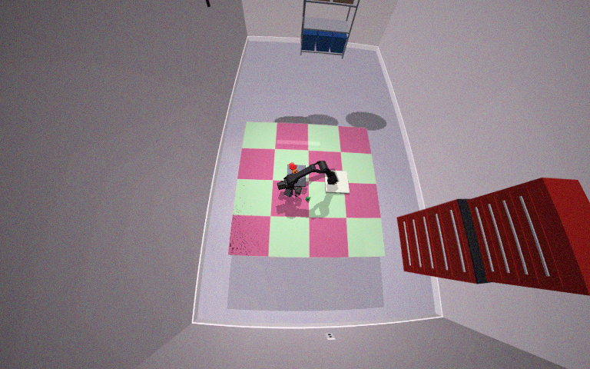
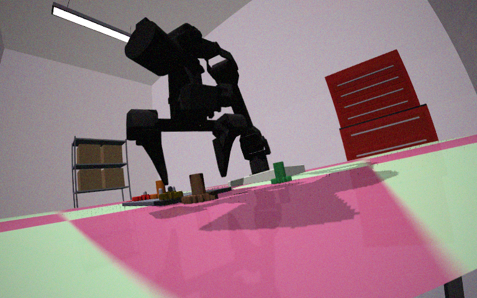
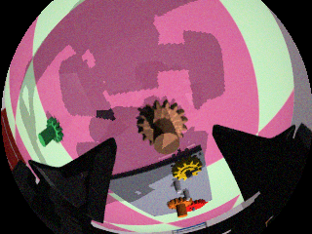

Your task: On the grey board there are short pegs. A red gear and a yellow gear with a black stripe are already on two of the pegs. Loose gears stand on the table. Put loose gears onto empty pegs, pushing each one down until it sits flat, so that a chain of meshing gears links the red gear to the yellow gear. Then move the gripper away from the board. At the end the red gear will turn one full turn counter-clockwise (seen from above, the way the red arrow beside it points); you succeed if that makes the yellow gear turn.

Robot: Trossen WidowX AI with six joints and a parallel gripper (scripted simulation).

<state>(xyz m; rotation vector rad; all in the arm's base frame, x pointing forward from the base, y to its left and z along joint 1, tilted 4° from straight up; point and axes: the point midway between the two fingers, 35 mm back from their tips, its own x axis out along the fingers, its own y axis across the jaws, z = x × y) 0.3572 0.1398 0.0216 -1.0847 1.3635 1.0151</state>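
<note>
My gripper tip is 1 cm above the brown gear. Also, from my gripper tip: green gear: 16 cm behind, 5 cm to the left, 1 cm below; grey board: 16 cm to the right, 4 cm behind, 3 cm below; yellow gear: 7 cm to the right, 1 cm below, 1 cm ahead.
</note>
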